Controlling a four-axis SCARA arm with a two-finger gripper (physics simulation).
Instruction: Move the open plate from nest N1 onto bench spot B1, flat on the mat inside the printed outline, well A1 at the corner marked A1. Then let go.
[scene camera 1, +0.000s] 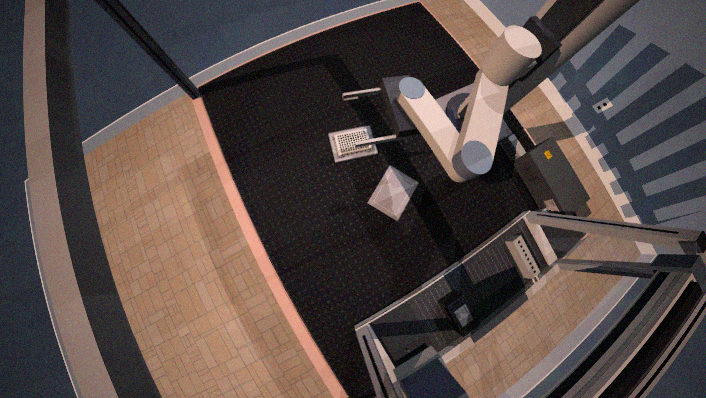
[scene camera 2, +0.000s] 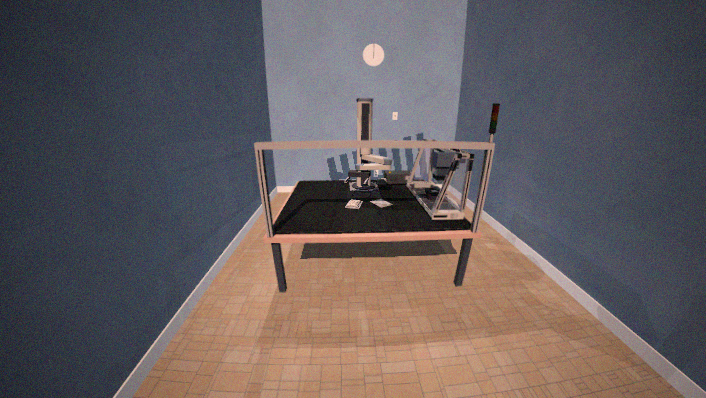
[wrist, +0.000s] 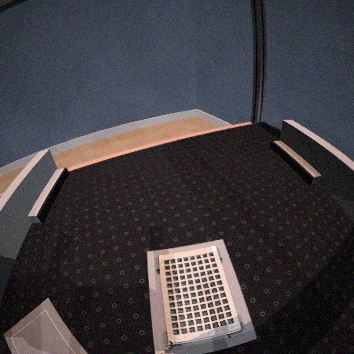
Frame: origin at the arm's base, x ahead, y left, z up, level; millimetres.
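Where they show: gripper, fingertip midpoint: (scene camera 1: 348, 119) (scene camera 2: 354, 182) (wrist: 169, 142); arm's base, origin of the base link: (scene camera 2: 363, 187).
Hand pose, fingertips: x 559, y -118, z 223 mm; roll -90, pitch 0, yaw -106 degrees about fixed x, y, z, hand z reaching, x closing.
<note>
Each offset is from my fingertips to the centre of the thing. "*": to the spot under its first point.
The open plate @[dx -26, dy -5, dz -191 mm] (scene camera 1: 348, 139) (scene camera 2: 354, 203) (wrist: 197, 295), pale with a grid of dark wells, sits in the grey nest N1 (scene camera 1: 340, 159) (wrist: 244, 312). My gripper (scene camera 1: 351, 120) (wrist: 169, 142) is open and empty. In the wrist view its fingers stand wide apart at the left and right, and the plate shows low between them. In scene camera 1 one finger overlaps the plate; the gripper appears above the table. Bench spot B1 @[* dx -60, dy +238, dz -208 mm] (scene camera 1: 393, 194) (scene camera 2: 381, 203) (wrist: 45, 330) is a pale mat with a thin printed outline, turned at an angle beside the nest. Its A1 mark is not readable.
A framed enclosure (scene camera 1: 610, 227) (scene camera 2: 447, 216) stands at the table's right side. Inside are a pale strip with dark holes @[* dx -340, dy +675, dz -116 mm] (scene camera 1: 523, 257) and a small dark device @[* dx -27, dy +679, dz -90 mm] (scene camera 1: 461, 312). A dark grey box @[* dx -653, dy +502, dz -95 mm] (scene camera 1: 555, 175) with a yellow label stands near the arm's column (scene camera 2: 365, 120).
</note>
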